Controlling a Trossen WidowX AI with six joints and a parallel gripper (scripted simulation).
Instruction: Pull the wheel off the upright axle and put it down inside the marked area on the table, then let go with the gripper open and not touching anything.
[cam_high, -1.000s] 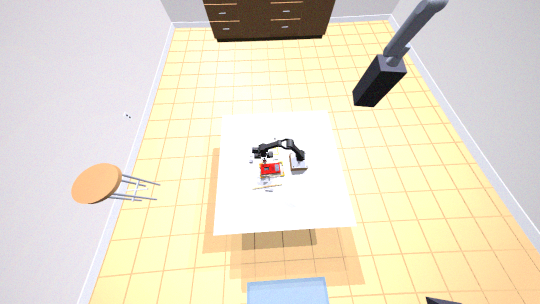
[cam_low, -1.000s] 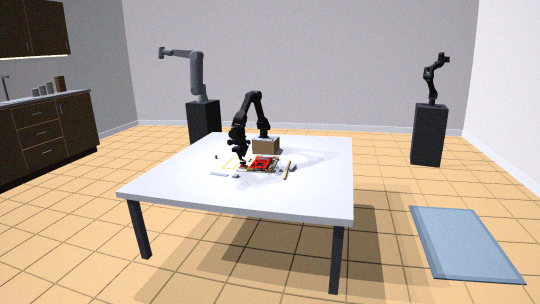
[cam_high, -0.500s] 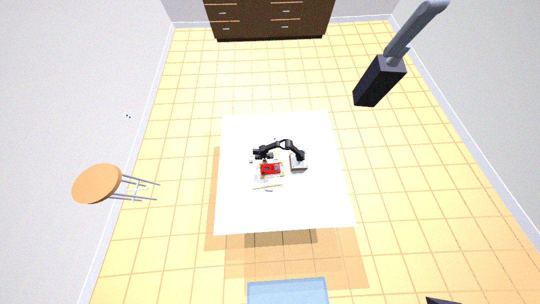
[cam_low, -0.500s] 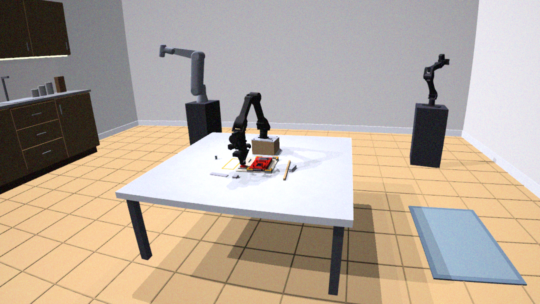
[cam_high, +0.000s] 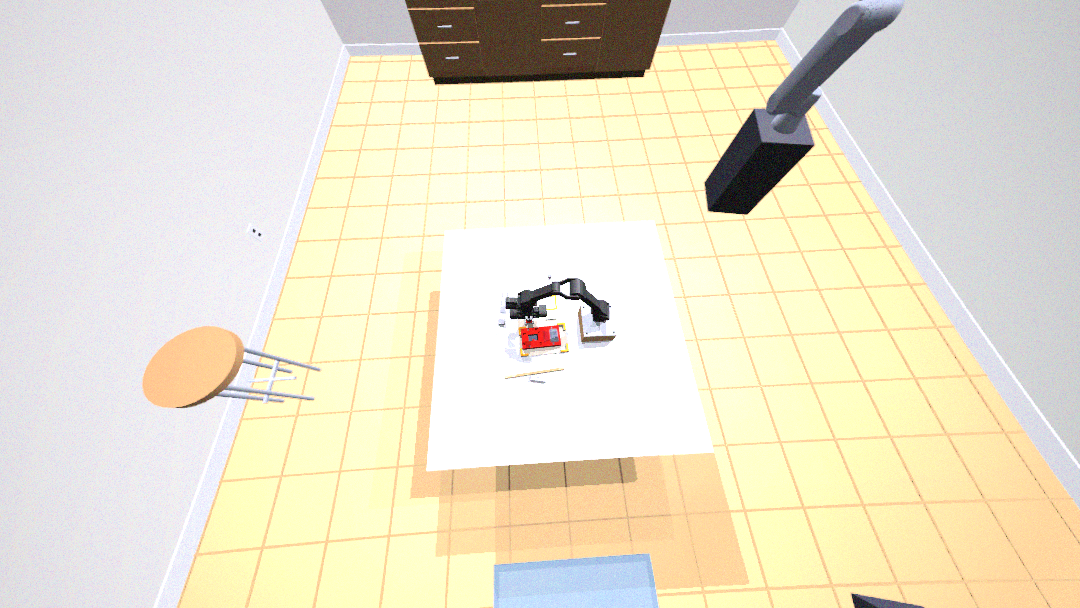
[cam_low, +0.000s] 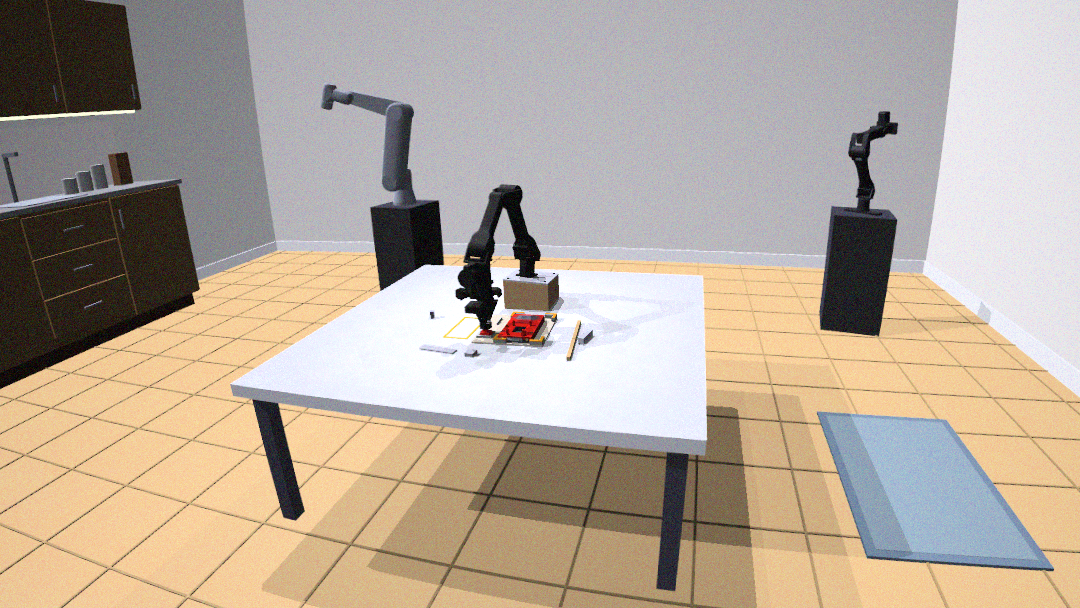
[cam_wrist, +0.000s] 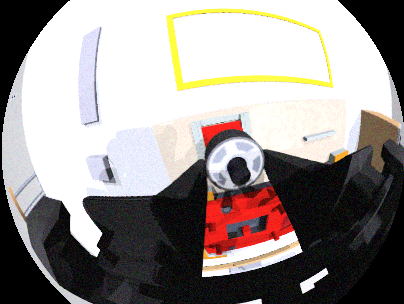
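My gripper tip is right at the grey wheel. Round my gripper tip: flat grey bar (150 mm ahead, 90 mm to the right, 40 mm below); grey block (150 mm ahead, 30 mm to the left, 30 mm below); wooden stick (280 mm to the left, 60 mm behind, 30 mm below).
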